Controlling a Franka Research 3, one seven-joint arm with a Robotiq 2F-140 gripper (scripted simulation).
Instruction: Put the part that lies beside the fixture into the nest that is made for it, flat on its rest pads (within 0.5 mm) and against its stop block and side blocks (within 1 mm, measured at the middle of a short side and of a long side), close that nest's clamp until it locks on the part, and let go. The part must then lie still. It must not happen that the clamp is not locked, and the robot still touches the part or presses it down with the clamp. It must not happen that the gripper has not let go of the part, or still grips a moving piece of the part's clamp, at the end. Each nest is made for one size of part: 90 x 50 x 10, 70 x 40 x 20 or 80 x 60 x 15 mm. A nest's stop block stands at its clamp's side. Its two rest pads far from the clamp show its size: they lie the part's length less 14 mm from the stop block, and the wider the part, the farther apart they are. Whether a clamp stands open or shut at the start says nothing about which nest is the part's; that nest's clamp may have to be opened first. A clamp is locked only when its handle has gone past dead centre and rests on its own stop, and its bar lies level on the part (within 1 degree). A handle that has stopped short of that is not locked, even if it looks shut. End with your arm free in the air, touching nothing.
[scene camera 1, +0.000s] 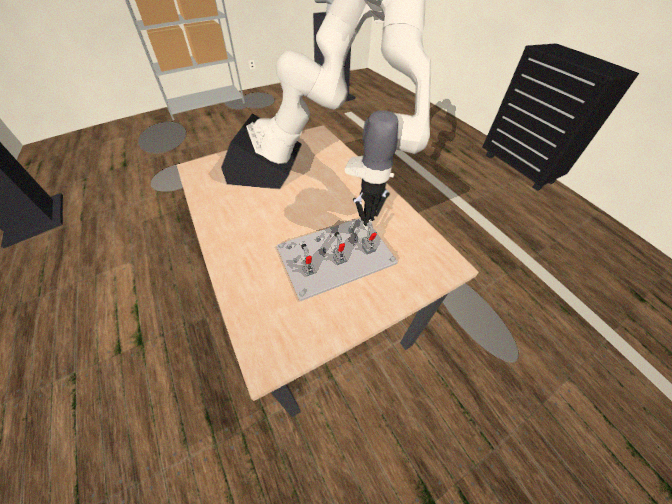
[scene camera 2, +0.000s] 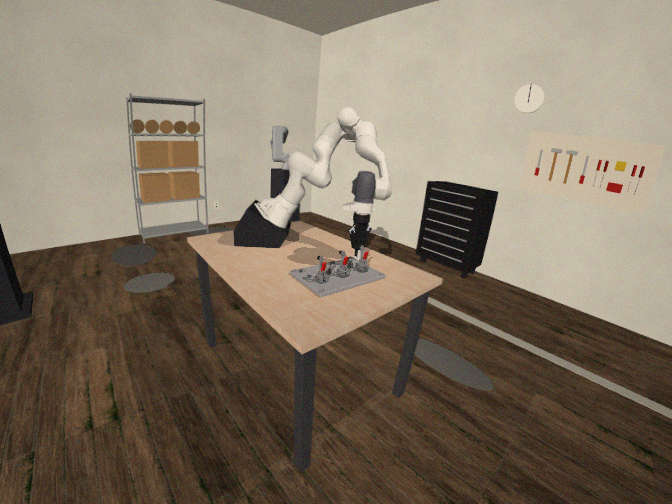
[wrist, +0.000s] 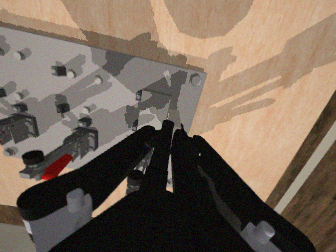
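Observation:
There is a grey block (wrist: 154, 106) here, and I can see a grey plate (wrist: 114, 109) as well. My gripper (scene camera 1: 366, 231) is visible to me too, and the wrist view gives me another sight of my gripper, this time (wrist: 172, 117).

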